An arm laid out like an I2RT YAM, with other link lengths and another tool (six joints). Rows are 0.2 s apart.
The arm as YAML. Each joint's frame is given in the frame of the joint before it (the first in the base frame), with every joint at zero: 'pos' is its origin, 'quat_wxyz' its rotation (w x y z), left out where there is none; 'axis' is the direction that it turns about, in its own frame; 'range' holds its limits. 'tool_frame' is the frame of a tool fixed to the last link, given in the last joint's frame.
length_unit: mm
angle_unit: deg
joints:
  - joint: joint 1
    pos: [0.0, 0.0, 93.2]
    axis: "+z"
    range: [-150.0, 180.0]
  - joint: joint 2
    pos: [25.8, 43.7, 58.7]
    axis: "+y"
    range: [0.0, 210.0]
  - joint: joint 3
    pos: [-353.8, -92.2, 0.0]
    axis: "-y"
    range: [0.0, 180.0]
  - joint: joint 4
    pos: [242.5, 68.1, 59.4]
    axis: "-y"
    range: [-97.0, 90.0]
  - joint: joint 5
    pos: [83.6, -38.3, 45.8]
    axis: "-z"
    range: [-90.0, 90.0]
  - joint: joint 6
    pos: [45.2, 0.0, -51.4]
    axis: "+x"
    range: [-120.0, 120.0]
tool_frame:
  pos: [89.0, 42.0, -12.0]
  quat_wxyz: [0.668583, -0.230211, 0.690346, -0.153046]
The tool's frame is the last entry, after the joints.
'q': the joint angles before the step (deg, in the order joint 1, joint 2, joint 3, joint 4, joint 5, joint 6). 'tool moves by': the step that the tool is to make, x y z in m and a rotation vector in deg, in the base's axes. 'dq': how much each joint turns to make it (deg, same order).
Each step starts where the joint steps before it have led.
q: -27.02, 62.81, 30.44, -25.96, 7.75, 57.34
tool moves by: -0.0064, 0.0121, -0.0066, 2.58, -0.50, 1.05
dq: 0.71, -1.53, -1.81, -0.54, -2.34, 1.03
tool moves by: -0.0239, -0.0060, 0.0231, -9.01, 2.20, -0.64
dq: 0.62, -7.00, 3.08, -7.47, 8.34, -3.81
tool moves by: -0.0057, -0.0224, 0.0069, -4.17, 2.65, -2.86
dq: -4.57, 1.27, 1.82, 0.21, 3.14, -4.31
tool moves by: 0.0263, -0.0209, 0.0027, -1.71, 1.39, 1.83
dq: -1.57, 6.95, 2.36, 5.50, -0.14, -4.22
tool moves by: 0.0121, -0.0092, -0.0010, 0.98, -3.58, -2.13
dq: -0.86, 2.21, -0.81, 4.77, -1.47, 2.74
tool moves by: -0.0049, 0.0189, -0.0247, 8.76, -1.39, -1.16
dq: 0.42, 0.59, -3.59, -0.65, -5.82, 6.04
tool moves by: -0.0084, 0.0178, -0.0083, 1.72, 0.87, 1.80
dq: 2.40, -2.14, -1.86, -2.08, -0.57, 1.05
